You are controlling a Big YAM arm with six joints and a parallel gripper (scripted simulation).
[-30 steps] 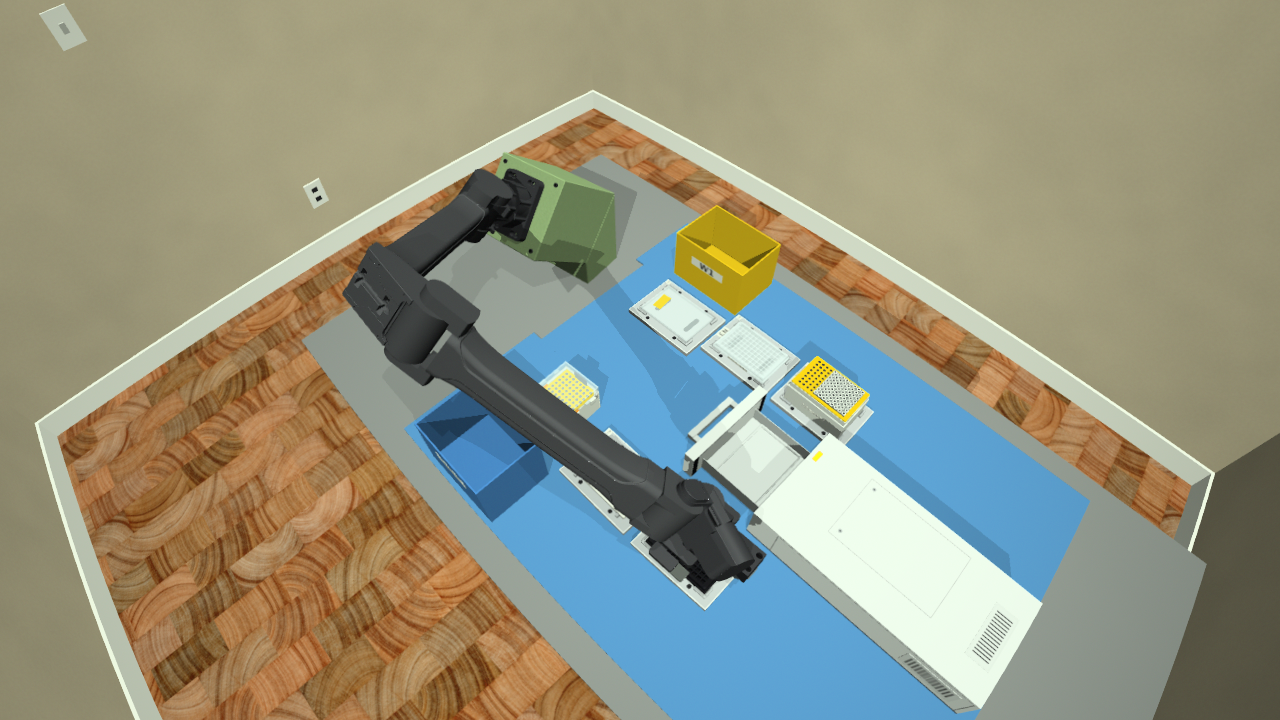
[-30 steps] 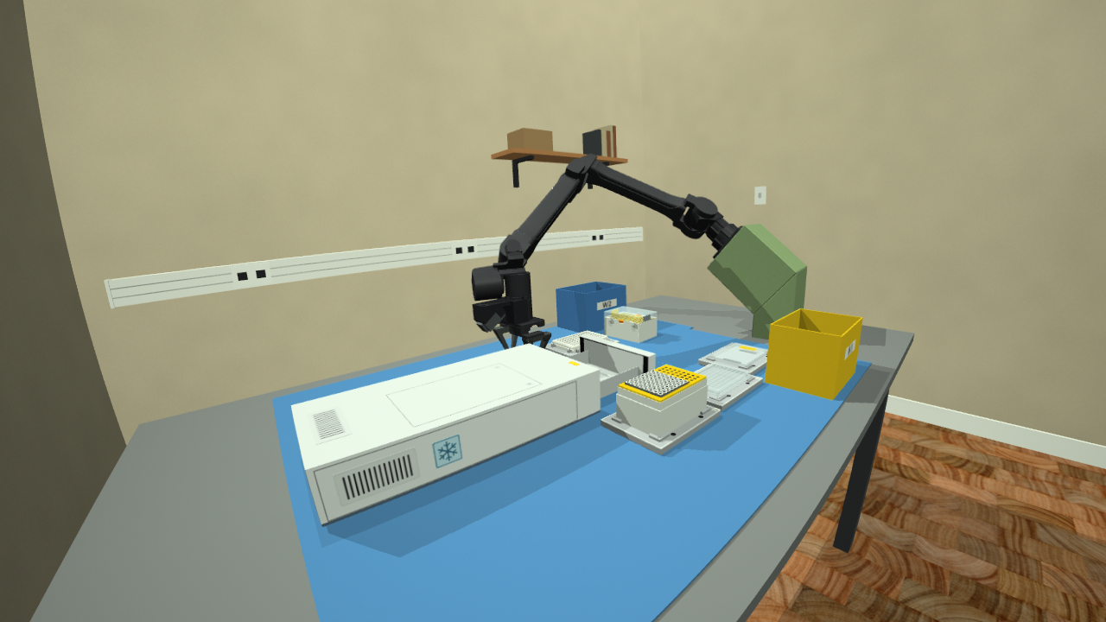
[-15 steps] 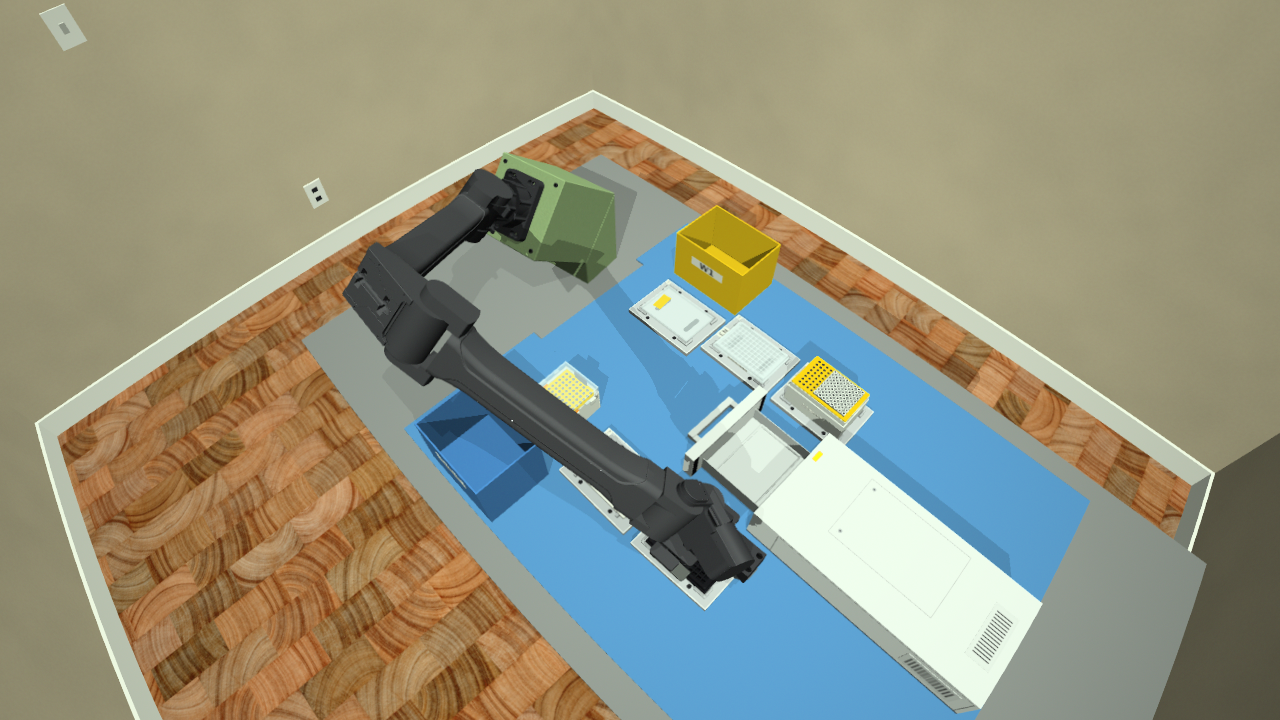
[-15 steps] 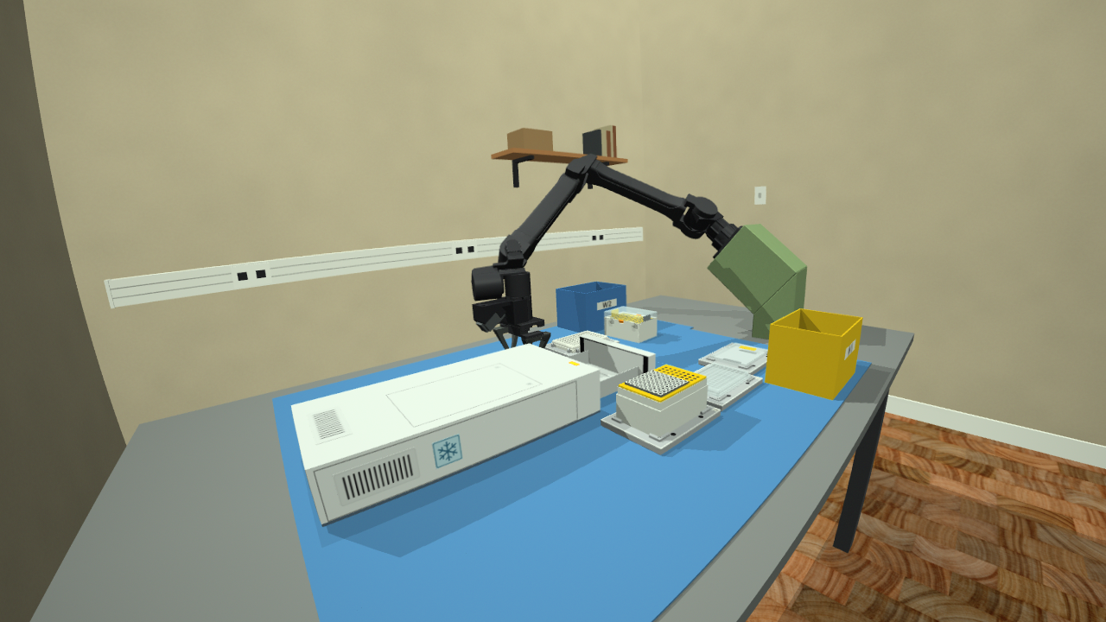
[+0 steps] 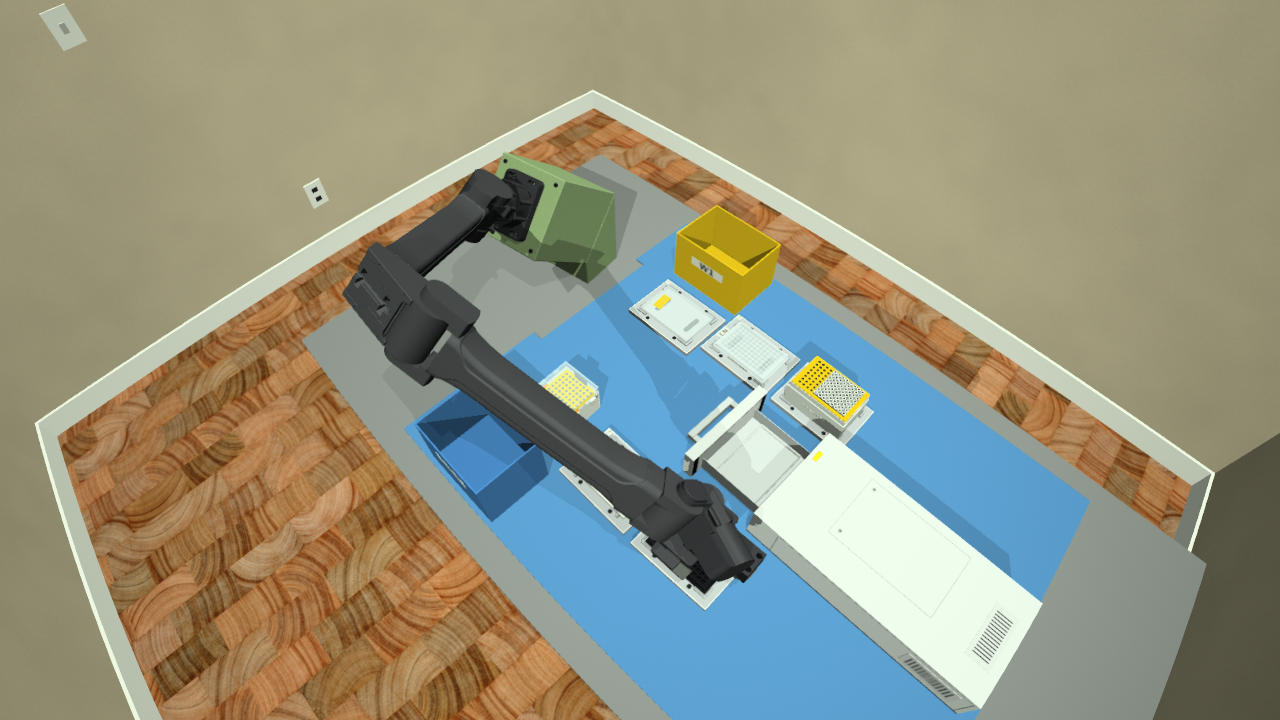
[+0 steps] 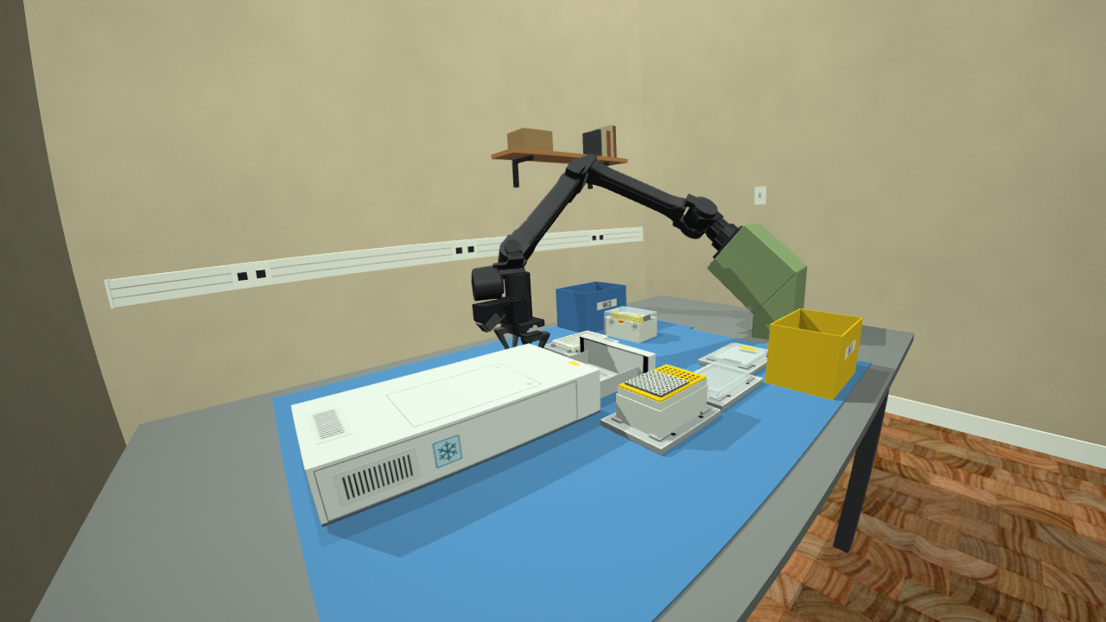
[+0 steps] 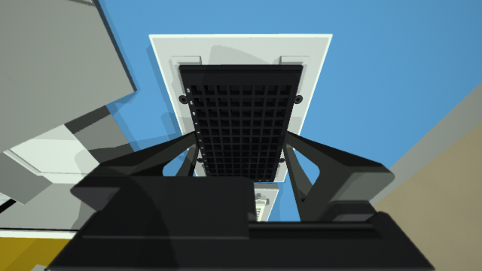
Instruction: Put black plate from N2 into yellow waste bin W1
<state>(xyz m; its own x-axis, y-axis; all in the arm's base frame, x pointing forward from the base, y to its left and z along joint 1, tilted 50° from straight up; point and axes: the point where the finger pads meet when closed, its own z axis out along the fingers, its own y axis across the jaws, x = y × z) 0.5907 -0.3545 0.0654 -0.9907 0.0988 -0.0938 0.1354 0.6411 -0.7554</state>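
The black plate is right at my hand. Also, from my hand: drawer: 40 mm ahead, 190 mm to the left, 20 mm above; then white well plate: 180 mm behind, 30 mm to the left; then work nest N2: 10 mm below.
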